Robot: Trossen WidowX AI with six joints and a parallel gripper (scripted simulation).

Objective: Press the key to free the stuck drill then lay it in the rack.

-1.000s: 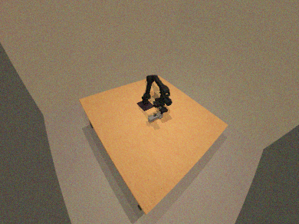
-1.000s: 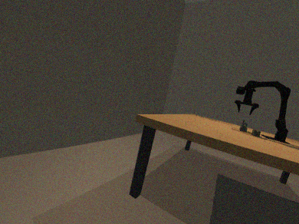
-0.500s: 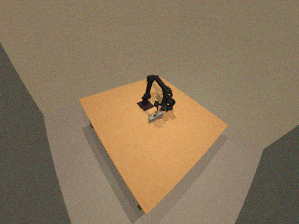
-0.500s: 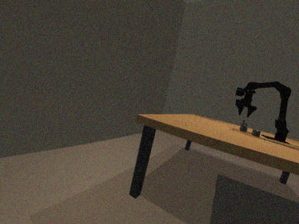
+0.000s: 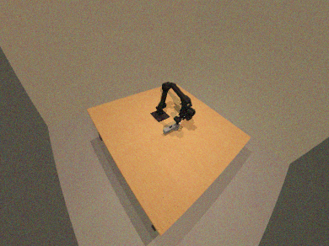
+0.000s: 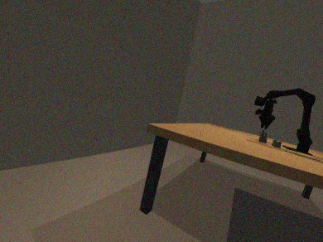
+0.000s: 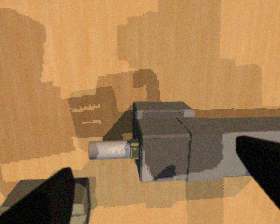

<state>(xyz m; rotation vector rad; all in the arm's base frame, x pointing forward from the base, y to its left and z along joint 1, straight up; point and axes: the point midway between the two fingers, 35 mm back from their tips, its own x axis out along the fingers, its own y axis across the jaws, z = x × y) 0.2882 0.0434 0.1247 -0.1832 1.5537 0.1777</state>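
Right now the drill is 50 mm below my gripper tip, 20 mm to the right of it and 20 mm behind it. From my gripper tip the other things lie so: pale grey block 80 mm to the right, 60 mm below, 10 mm behind; dark frame 100 mm behind, 80 mm to the left, 80 mm below.
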